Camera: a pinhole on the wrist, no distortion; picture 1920 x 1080 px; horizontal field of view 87.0 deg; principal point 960.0 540.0 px. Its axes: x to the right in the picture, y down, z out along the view. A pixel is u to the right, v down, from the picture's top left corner.
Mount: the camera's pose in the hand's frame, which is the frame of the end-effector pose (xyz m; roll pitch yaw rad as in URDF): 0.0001 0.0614 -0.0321 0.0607 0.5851 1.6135
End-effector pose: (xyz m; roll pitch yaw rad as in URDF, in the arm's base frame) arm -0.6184 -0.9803 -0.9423 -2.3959 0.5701 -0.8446
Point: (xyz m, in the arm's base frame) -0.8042 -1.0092 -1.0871
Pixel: 1783.8 602.6
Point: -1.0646 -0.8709 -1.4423
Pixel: 1477.9 645.9
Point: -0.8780 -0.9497 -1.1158
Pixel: 1656.9 893.2
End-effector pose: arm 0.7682 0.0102 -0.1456 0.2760 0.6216 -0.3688
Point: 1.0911 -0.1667 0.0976
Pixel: 295.8 181.4
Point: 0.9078 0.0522 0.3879
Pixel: 694.1 1037.5
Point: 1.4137 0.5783 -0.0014
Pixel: outside the picture
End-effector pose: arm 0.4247 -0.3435 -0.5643 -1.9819 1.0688 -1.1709
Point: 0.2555 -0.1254 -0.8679
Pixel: 1657.4 51.9
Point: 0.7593 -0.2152 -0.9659
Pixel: outside the picture
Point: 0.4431 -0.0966 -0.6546
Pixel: 821.7 690.9
